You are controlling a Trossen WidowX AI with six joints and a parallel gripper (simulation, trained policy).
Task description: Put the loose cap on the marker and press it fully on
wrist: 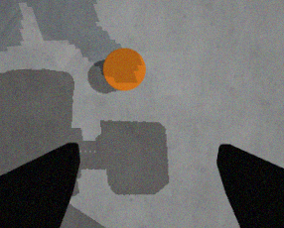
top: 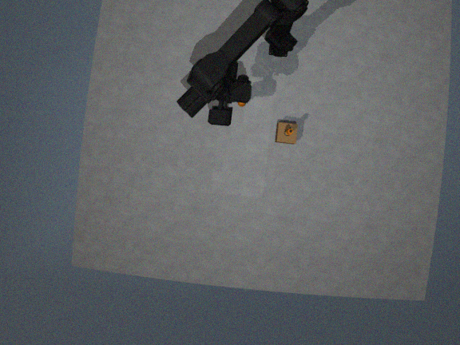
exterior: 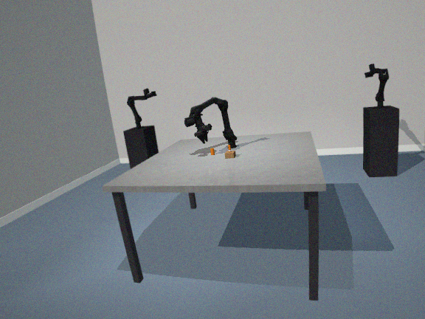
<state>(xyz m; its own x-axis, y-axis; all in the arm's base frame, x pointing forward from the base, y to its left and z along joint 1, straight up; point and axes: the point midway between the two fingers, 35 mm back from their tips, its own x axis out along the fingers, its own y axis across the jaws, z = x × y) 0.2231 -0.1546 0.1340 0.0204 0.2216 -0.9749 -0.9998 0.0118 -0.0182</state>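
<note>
Now: the orange cap 80 mm below my gripper tip, 40 mm to the left of it and 10 mm behind it. The rest, counted from my gripper tip: tan holder block 200 mm to the left, 80 mm below, 80 mm ahead; orange marker 200 mm to the left, 80 mm ahead, 20 mm below.
</note>
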